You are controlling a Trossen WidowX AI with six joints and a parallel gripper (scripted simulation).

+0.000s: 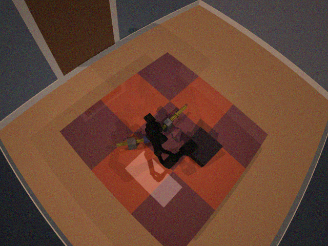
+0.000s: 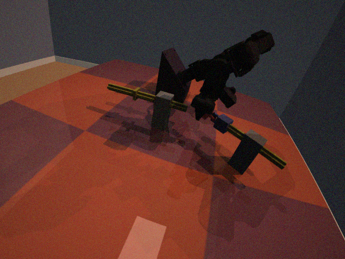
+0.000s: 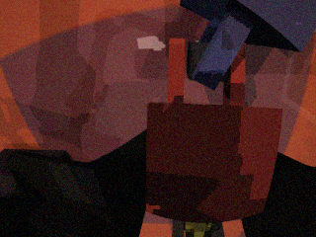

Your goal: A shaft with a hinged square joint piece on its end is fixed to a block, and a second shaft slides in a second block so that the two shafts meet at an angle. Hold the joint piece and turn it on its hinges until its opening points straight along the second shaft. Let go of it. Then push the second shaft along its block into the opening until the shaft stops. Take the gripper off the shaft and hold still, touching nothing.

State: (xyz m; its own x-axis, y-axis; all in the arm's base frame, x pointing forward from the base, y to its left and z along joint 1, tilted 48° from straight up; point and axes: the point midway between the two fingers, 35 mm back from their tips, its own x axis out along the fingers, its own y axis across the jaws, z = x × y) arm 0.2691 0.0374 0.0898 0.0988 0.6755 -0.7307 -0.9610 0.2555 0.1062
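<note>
Now: gripper tip 20 mm to the right of the red square joint piece and 30 mm below it.
</note>
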